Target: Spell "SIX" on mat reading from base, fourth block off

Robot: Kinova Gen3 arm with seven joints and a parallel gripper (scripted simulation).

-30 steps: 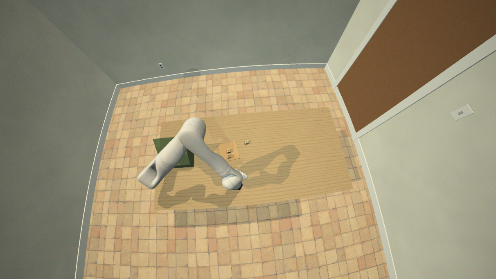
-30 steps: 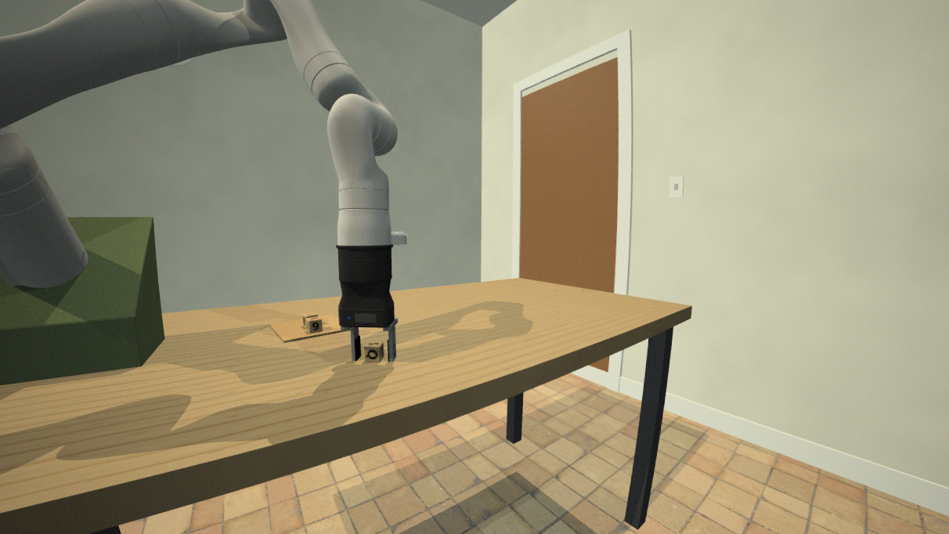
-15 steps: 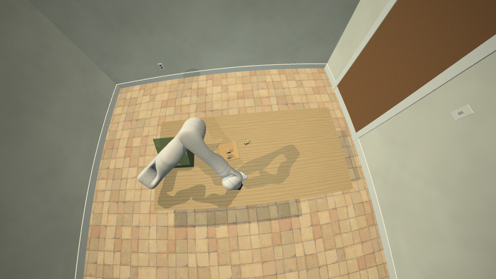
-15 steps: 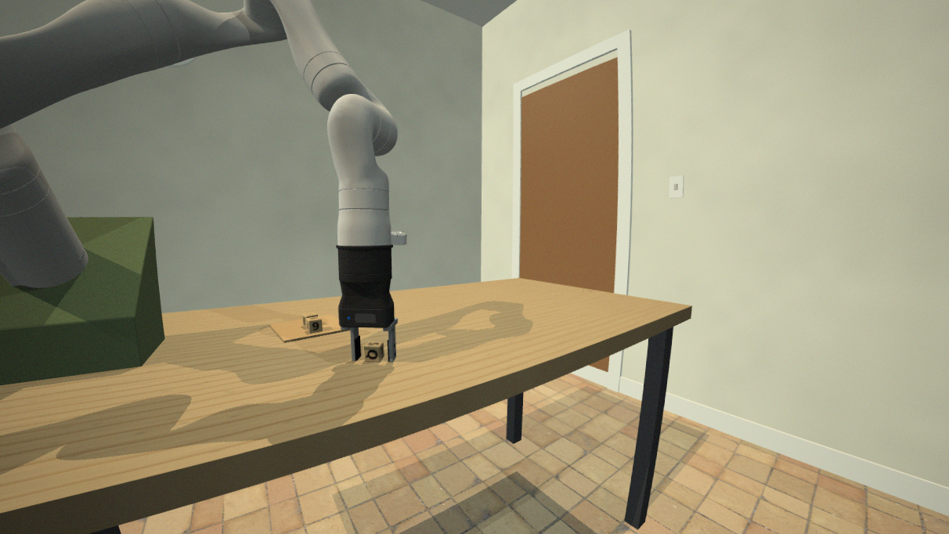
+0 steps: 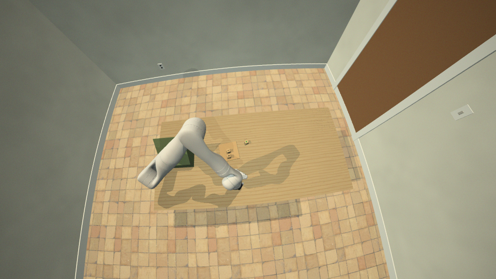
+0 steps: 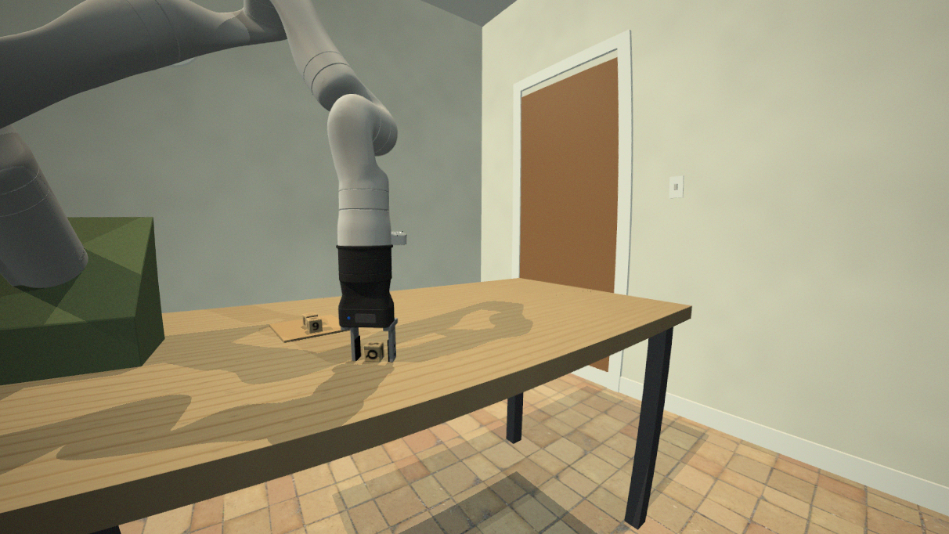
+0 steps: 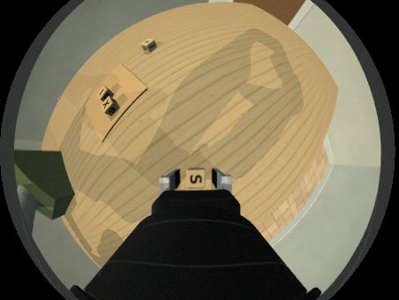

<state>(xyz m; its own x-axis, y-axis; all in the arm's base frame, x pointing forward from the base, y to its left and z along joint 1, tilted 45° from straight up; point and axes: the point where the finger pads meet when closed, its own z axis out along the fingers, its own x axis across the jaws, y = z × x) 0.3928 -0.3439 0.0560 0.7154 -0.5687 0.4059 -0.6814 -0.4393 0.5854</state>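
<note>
Right now my hand is 1 cm above the tan block. The rest, counted from my hand: tan mat: 2 cm behind, 24 cm to the left, 2 cm below.
</note>
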